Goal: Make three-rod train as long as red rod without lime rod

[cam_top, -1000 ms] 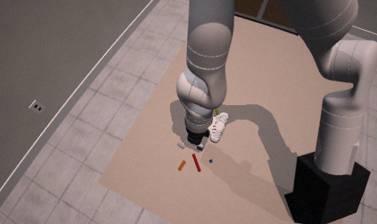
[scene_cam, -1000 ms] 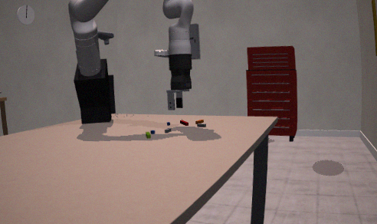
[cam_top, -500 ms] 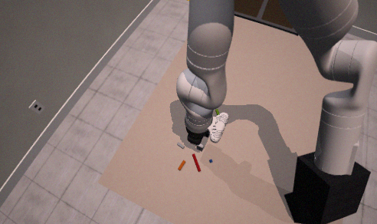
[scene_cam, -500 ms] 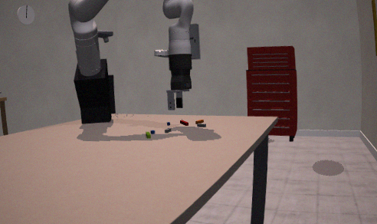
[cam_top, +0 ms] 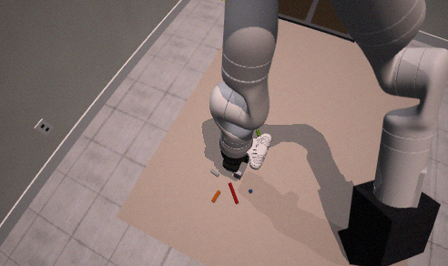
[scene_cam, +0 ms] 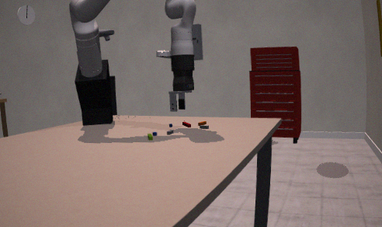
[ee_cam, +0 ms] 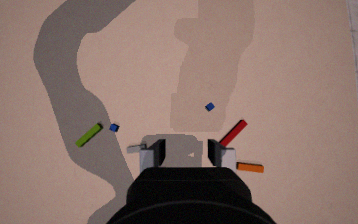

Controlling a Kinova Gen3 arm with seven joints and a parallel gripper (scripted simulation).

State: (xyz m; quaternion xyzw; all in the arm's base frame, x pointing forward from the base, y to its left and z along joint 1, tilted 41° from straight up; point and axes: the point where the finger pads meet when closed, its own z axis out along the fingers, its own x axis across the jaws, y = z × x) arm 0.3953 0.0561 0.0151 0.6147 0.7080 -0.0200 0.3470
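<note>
Now: hand 8 cm above the red rod, 7 cm to the right of it and 1 cm past it. Round my hand: orange rod: 10 cm to the left, 8 cm below, 4 cm ahead; lime rod: 16 cm to the right, 8 cm below, 1 cm behind.
</note>
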